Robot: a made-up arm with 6 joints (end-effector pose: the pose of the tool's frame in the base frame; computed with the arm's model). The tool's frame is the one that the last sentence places.
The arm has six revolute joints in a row. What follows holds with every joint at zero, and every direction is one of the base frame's. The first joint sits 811.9 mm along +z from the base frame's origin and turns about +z. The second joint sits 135.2 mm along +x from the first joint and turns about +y. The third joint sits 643.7 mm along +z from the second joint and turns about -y. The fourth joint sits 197 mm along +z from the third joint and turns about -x. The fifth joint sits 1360.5 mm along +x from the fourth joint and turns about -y. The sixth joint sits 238.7 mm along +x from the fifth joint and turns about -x. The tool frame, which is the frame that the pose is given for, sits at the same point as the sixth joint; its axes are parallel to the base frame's.
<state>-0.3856 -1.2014 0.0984 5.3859 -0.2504 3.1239</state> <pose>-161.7 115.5 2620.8 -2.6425 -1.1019 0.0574</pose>
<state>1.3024 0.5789 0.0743 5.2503 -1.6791 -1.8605</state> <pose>252.2 1685.6 771.5 -2.2386 0.4045 -3.0301</pose>
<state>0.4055 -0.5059 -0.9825 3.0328 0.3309 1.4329</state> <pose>1180.0 515.7 753.8 1.8483 0.8050 0.4564</pose>
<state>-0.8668 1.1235 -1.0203 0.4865 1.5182 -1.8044</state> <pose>288.0 -167.0 -284.5 2.1063 0.5501 -0.2872</pose>
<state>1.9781 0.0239 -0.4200 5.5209 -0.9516 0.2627</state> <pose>-728.8 1350.3 862.6 1.2611 0.8965 3.0996</pose>
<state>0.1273 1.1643 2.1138 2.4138 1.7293 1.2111</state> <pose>1447.5 343.3 2154.3 2.4157 0.5914 1.0402</pose>
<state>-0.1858 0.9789 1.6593 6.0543 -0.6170 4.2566</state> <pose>1813.1 -308.9 2198.0 2.2044 -0.0752 -0.0538</pose>
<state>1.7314 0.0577 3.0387 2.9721 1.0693 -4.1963</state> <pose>170.2 -1271.6 1699.6 -1.6166 -1.1945 -1.8245</pose>
